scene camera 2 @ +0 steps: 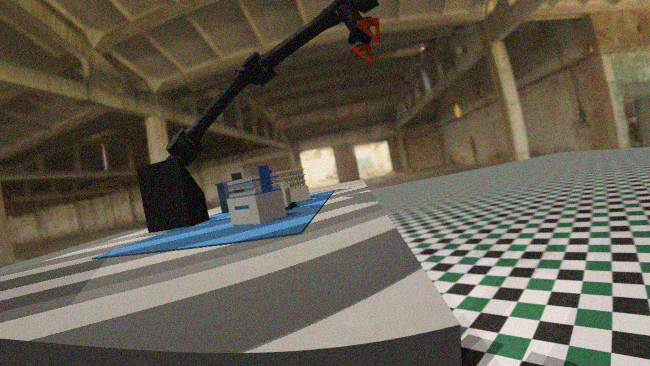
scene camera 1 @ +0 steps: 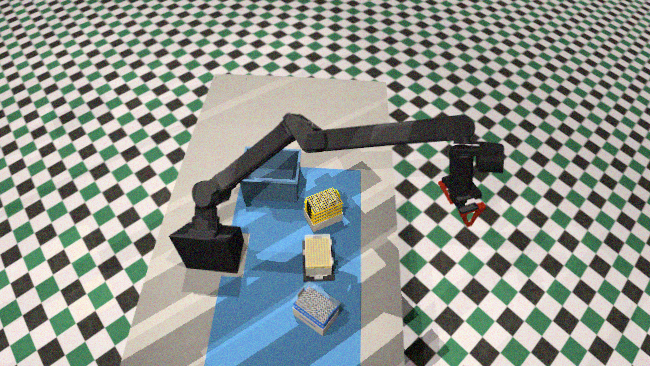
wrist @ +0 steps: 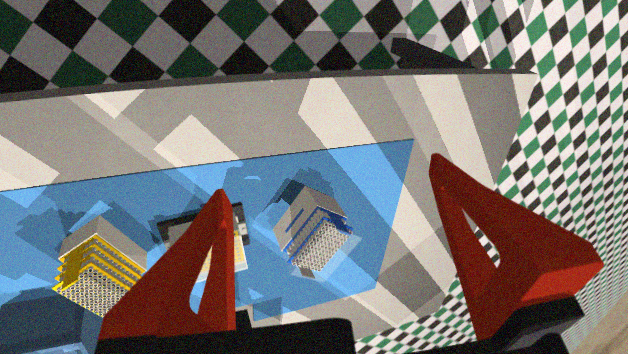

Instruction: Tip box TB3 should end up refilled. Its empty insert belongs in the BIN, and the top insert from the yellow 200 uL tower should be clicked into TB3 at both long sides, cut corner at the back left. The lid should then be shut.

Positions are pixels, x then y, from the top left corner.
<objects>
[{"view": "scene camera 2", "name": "my gripper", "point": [374, 52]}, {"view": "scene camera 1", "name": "my gripper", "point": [460, 214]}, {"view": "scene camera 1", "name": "clear lid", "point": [317, 252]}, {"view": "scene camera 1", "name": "blue bin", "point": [278, 179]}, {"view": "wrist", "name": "my gripper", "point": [327, 180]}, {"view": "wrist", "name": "blue bin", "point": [55, 317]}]
</objects>
